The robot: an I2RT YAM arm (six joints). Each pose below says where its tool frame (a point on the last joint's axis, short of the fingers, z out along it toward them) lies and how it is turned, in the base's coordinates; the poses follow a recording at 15 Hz.
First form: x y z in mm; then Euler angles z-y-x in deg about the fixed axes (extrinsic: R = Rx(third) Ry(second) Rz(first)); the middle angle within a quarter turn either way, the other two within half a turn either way.
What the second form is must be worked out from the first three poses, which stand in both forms.
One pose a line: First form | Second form
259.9, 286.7, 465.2, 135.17, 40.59, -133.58 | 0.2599, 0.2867, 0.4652, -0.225, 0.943, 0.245, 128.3
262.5, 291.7, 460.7, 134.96, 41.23, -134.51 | 0.2625, 0.2917, 0.4607, -0.228, 0.945, 0.234, 128.0
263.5, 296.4, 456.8, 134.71, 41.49, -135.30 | 0.2635, 0.2964, 0.4568, -0.232, 0.946, 0.225, 127.9
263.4, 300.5, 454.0, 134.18, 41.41, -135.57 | 0.2634, 0.3005, 0.4540, -0.238, 0.946, 0.221, 127.9
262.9, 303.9, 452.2, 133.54, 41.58, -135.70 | 0.2629, 0.3039, 0.4522, -0.244, 0.945, 0.216, 127.6
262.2, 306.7, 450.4, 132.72, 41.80, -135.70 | 0.2622, 0.3067, 0.4504, -0.250, 0.945, 0.212, 127.3
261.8, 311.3, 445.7, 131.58, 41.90, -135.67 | 0.2618, 0.3113, 0.4457, -0.259, 0.943, 0.207, 127.0
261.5, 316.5, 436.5, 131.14, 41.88, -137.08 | 0.2615, 0.3165, 0.4365, -0.268, 0.944, 0.194, 127.3
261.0, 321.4, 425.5, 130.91, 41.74, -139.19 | 0.2610, 0.3214, 0.4255, -0.279, 0.944, 0.175, 127.9
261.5, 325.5, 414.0, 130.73, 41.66, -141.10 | 0.2615, 0.3255, 0.4140, -0.288, 0.944, 0.159, 128.5
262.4, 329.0, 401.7, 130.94, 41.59, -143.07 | 0.2624, 0.3290, 0.4017, -0.294, 0.945, 0.143, 129.2
